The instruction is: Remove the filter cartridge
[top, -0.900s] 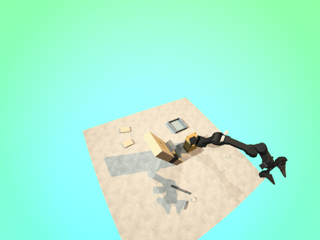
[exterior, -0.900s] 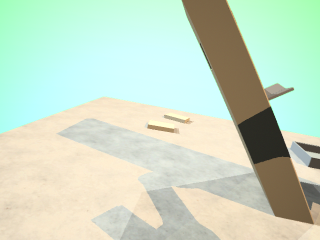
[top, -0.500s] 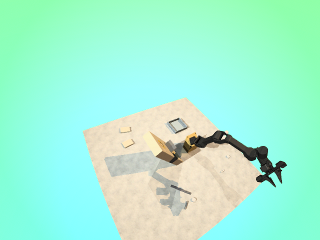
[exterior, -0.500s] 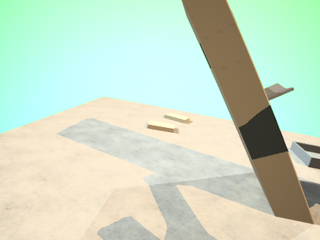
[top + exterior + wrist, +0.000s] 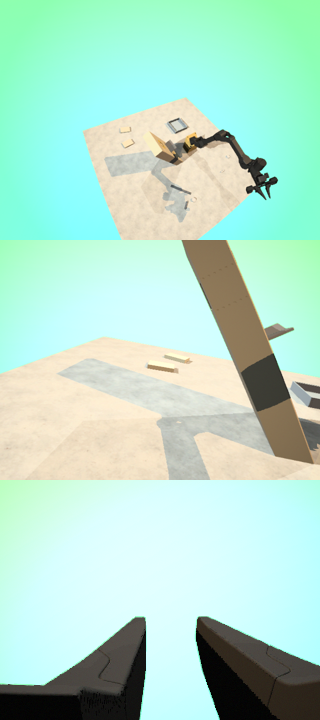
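The round filter cartridge is 30 cm ahead of my gripper tip, 67 cm to the right of it and 14 cm below it. The rest, counted from my gripper tip: grey tray: 10 cm behind, 97 cm to the right, 41 cm below.
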